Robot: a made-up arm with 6 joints.
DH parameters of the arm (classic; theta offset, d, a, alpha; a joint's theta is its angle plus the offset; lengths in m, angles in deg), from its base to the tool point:
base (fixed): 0 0.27 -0.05 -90
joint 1: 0 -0.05 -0.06 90
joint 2: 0 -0.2 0.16 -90
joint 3: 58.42 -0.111 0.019 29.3
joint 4: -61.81 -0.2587 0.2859 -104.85
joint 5: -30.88 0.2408 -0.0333 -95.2
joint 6: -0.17 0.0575 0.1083 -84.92
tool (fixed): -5.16 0.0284 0 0
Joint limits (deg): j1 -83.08..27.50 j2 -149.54..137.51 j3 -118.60..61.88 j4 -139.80..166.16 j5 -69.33..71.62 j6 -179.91..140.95
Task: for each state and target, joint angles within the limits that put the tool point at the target. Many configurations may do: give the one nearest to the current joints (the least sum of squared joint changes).
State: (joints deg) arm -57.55 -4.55 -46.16 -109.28 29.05 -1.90
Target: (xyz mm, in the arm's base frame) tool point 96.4 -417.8 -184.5
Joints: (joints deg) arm -77.77 -17.77 -49.39 -131.61 22.70 9.51
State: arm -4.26 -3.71 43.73 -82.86 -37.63 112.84
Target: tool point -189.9 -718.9 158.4
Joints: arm 0.22 -27.57 45.15 -72.66 -42.21 124.96
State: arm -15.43 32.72 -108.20 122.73 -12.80 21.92
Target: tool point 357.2 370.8 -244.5
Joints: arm -6.24 63.66 -103.11 121.93 -1.36 -2.26
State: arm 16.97 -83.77 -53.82 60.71 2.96 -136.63
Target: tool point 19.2 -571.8 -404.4
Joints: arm -16.01 -55.58 -59.74 63.50 12.50 -138.95
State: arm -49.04 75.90 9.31 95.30 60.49 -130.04
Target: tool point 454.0 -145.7 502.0
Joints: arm -83.08 119.11 1.37 90.01 52.82 -135.13
